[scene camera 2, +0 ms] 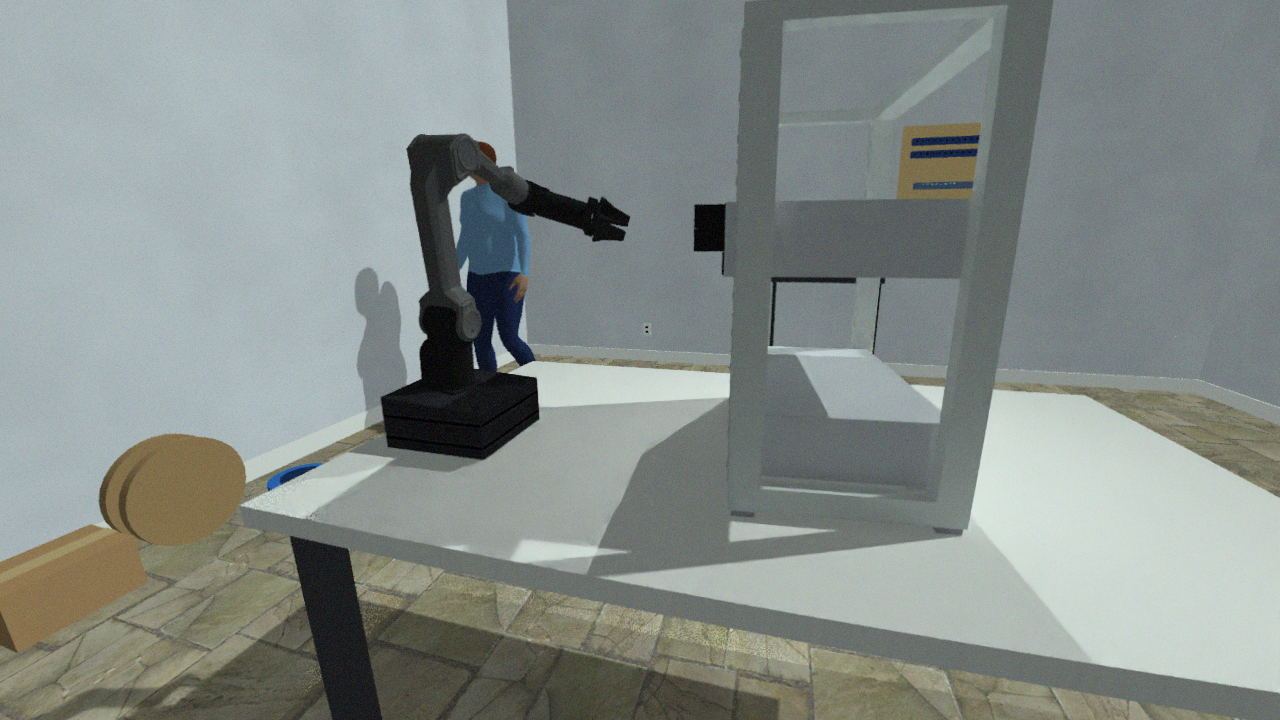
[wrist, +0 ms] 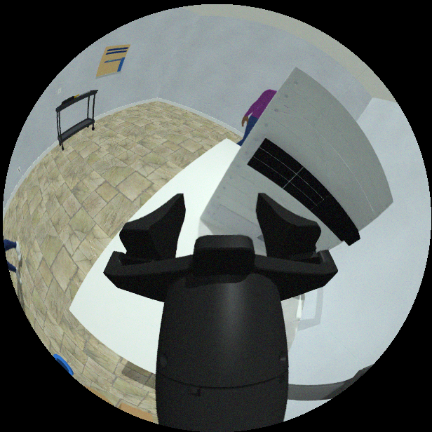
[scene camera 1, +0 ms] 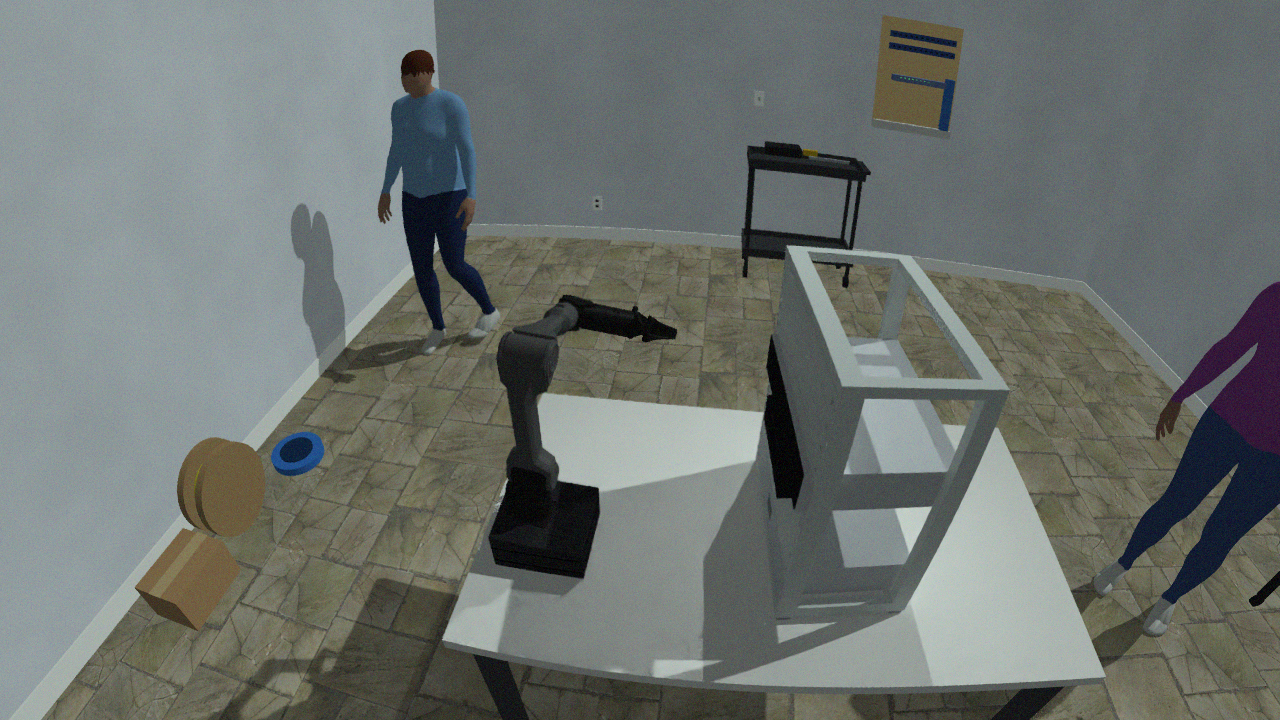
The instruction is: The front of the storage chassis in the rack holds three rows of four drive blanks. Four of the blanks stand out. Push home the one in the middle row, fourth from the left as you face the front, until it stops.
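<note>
My gripper [scene camera 1: 675, 334] [scene camera 2: 626, 228] [wrist: 220, 201] is open and empty, in the air in front of the rack [scene camera 1: 921, 388] [scene camera 2: 754, 358] [wrist: 340, 130], apart from it. The grey storage chassis [scene camera 1: 895, 490] [scene camera 2: 859, 238] sits in the rack. Its black drive blanks [scene camera 1: 783, 447] [scene camera 2: 709, 227] [wrist: 295, 177] face the arm. In the second scene view a black block juts out towards the gripper, at about fingertip height. In the wrist view the blanks form a slanting black band right of the fingers. Black on black, I cannot tell the fourth middle-row blank apart.
The rack and the arm's black base [scene camera 1: 546, 528] [scene camera 2: 460, 416] stand on the white table [scene camera 1: 644, 617] [scene camera 2: 572, 546]. A person in light blue [scene camera 1: 434, 143] stands behind the arm. Another in purple [scene camera 1: 1248, 376] stands at the right. A black cart [scene camera 1: 810, 168] [wrist: 77, 100] stands near the far wall.
</note>
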